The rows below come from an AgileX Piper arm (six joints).
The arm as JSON. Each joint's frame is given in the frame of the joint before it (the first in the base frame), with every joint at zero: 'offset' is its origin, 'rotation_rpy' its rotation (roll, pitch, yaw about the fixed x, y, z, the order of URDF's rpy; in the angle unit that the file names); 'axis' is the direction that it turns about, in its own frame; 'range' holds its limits. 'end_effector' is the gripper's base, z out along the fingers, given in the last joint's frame.
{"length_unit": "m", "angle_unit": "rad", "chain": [
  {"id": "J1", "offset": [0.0, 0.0, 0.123], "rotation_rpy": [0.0, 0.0, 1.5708], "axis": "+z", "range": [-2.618, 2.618]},
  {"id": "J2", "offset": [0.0, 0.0, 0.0], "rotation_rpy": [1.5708, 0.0, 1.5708], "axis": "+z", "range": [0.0, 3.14]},
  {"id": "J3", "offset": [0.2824, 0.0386, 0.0], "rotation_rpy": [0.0, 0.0, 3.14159], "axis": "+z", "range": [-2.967, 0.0]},
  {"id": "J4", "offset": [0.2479, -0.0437, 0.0], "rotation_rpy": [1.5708, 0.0, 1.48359], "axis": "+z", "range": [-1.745, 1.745]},
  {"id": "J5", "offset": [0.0, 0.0, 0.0], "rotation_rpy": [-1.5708, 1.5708, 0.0], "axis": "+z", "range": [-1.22, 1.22]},
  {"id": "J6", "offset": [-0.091, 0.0, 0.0], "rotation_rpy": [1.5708, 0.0, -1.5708], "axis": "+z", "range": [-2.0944, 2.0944]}
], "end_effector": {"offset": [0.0, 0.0, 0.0], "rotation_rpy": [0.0, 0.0, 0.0]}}
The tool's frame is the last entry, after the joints.
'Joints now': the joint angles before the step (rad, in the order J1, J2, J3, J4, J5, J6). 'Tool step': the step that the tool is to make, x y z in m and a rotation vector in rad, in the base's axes. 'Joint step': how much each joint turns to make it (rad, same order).
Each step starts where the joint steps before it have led.
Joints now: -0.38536 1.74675 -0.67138 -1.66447 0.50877 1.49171
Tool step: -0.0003 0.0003 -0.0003 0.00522 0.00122 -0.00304
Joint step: 0.00011 -0.00028 0.00019 0.01043 -0.00220 -0.00617
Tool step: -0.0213 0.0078 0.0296 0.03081 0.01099 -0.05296
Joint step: 0.00003 -0.15418 0.02675 0.31737 0.02388 -0.29902
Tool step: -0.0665 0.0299 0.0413 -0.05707 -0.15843 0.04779
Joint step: -0.00044 -0.41254 0.21406 0.04076 -0.03063 -0.07947
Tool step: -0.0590 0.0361 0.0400 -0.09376 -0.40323 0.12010
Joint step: 0.00057 -0.51696 0.14557 0.00307 -0.14022 -0.00047
